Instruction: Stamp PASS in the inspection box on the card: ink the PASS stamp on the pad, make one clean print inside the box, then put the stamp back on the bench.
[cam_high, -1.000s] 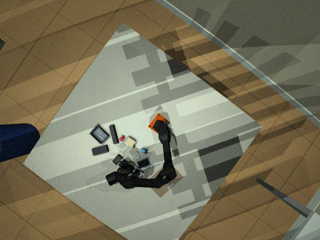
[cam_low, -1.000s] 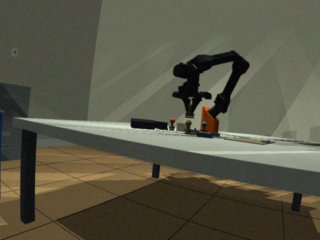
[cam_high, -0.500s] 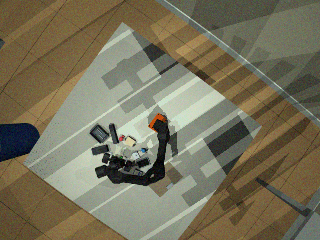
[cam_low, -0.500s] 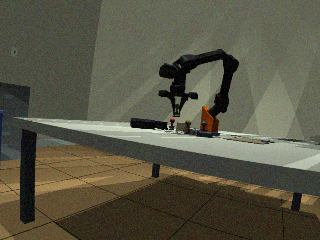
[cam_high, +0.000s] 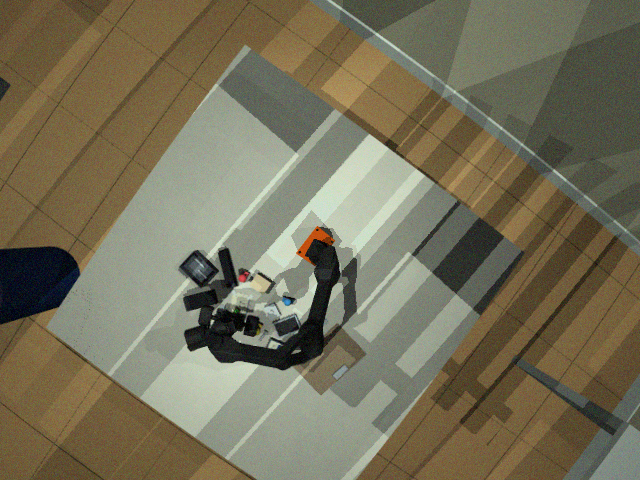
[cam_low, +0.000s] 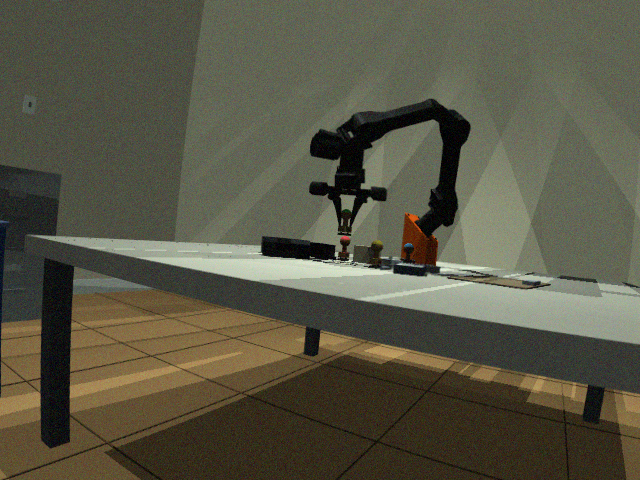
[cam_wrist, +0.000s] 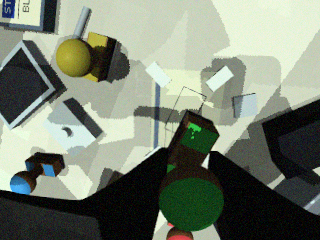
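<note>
Now: the pale card 1 cm behind my gripper tip and 9 cm below it. The rest, counted from my gripper tip: green-knobbed stamp right at my gripper tip; then grey block 6 cm behind, 11 cm to the left, 7 cm below; then yellow-knobbed stamp 2 cm ahead, 9 cm to the left, 7 cm below.
</note>
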